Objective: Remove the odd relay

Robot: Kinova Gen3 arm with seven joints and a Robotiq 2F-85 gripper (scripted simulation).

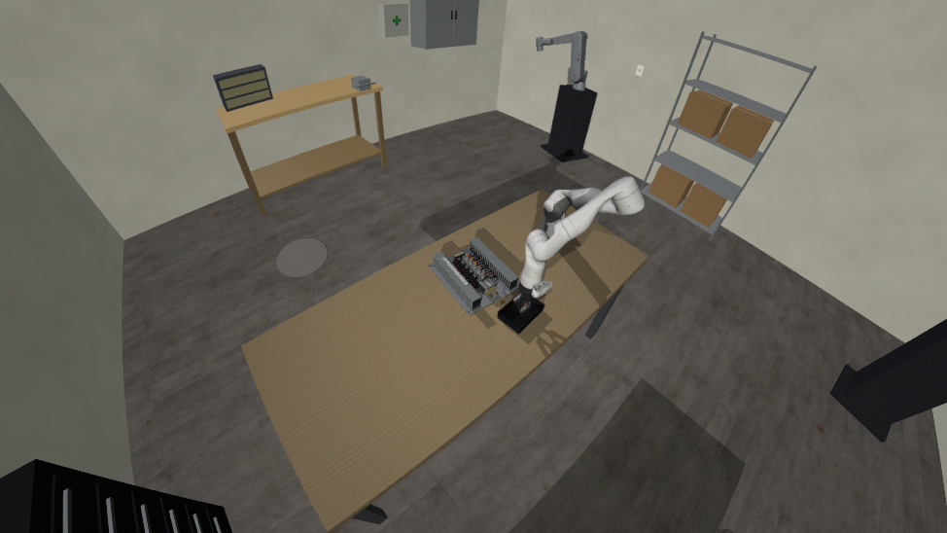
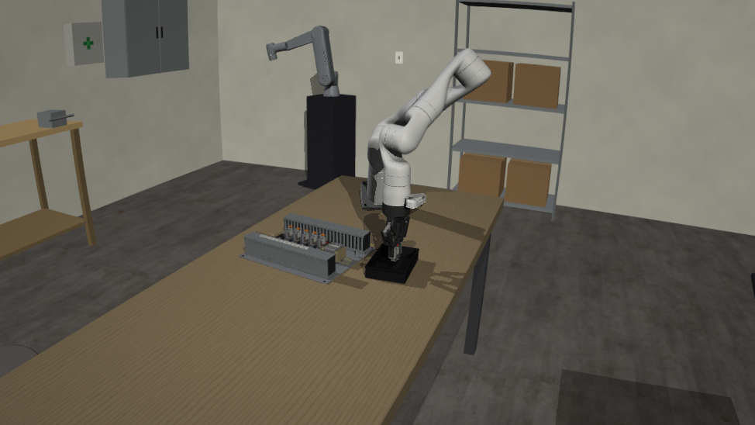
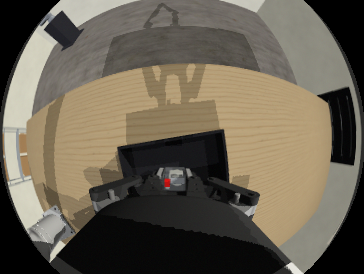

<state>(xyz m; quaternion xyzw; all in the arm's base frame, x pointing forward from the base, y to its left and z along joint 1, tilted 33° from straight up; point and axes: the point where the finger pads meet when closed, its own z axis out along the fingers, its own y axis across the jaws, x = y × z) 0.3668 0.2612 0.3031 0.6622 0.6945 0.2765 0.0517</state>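
Right now the black parts tray is 4 cm below my hand. Round my hand: relay 1 cm below.
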